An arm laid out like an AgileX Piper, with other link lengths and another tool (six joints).
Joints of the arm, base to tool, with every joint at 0 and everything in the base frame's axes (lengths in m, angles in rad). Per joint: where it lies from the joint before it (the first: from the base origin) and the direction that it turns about. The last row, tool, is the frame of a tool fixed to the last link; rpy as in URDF.
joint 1: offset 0.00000 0.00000 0.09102 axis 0 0 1
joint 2: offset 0.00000 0.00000 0.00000 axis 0 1 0
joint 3: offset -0.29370 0.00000 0.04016 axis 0 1 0
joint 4: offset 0.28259 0.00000 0.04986 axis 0.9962 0 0.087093
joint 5: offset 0.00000 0.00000 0.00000 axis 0 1 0
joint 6: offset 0.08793 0.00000 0.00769 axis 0.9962 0 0.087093
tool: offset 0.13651 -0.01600 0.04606 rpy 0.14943 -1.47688 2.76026
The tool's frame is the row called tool.
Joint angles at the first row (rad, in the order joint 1, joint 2, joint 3, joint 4, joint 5, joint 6):
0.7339, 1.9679, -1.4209, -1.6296, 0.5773, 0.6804
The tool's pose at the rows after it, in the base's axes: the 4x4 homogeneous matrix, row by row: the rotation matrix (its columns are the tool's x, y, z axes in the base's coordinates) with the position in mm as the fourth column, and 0 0 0 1 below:
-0.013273, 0.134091, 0.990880, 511.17; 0.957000, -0.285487, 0.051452, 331.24; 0.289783, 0.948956, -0.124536, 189.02; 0, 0, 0, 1
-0.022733, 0.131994, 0.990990, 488.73; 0.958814, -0.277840, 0.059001, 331.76; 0.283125, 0.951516, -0.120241, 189.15; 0, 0, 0, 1
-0.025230, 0.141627, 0.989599, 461.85; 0.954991, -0.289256, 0.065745, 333.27; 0.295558, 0.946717, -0.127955, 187.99; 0, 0, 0, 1
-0.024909, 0.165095, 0.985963, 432.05; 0.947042, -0.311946, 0.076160, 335.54; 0.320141, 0.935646, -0.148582, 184.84; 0, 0, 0, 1
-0.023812, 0.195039, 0.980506, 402.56; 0.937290, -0.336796, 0.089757, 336.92; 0.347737, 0.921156, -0.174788, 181.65; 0, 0, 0, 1
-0.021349, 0.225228, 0.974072, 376.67; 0.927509, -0.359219, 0.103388, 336.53; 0.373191, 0.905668, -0.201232, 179.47; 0, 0, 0, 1
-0.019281, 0.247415, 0.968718, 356.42; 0.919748, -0.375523, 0.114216, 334.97; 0.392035, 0.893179, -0.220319, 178.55; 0, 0, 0, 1
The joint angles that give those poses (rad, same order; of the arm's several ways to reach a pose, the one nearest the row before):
0.7595, 1.9221, -1.3470, -1.6709, 0.5973, 0.7137
0.7973, 1.8718, -1.2693, -1.6958, 0.6296, 0.7526
0.8475, 1.8168, -1.1894, -1.6925, 0.6643, 0.7931
0.9067, 1.7602, -1.1113, -1.6655, 0.6938, 0.8302
0.9671, 1.7035, -1.0404, -1.6254, 0.7167, 0.8584
1.0211, 1.6502, -0.9816, -1.5802, 0.7334, 0.8751
1.0653, 1.6059, -0.9366, -1.5433, 0.7486, 0.8856

